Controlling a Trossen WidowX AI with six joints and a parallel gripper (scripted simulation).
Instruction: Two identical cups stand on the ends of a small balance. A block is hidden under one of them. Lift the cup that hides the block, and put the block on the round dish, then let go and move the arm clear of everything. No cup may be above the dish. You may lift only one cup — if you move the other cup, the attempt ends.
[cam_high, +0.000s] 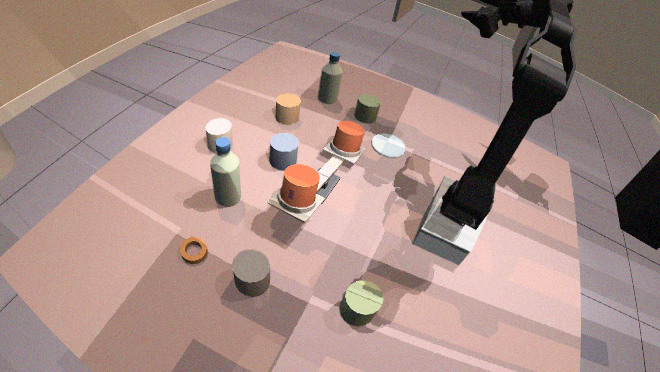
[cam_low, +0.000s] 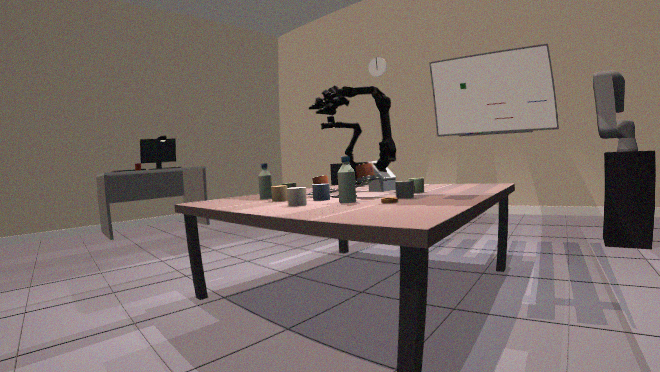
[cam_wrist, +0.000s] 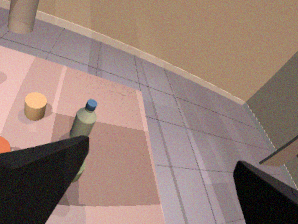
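My gripper tip is 41 cm above the pale green block, 21 cm to the right of it and 16 cm short of it. From my gripper tip the other things lie so: white round dish (45 cm below, 9 cm to the left, 8 cm ahead); then blue cup (42 cm below, 31 cm to the left, 27 cm ahead); then small balance (43 cm below, 34 cm to the left, 16 cm ahead).
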